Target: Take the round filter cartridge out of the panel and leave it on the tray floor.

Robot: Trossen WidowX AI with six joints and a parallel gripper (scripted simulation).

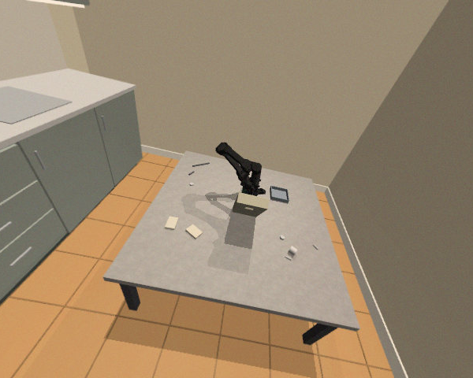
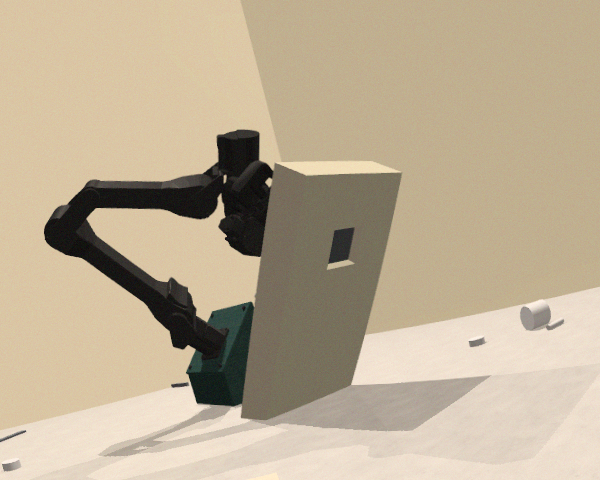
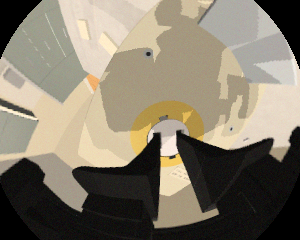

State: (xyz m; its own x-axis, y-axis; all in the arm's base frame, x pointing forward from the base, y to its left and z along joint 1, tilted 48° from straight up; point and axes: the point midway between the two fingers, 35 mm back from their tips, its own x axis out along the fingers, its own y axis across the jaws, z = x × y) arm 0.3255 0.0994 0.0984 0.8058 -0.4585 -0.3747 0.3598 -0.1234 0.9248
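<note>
Now: gripper tip 1 cm short of the round grey filter cartridge and 1 cm above it. The rest, counted from my gripper tip: dark tray 41 cm behind, 29 cm to the left, 23 cm below; service panel 4 cm behind, 8 cm below.
</note>
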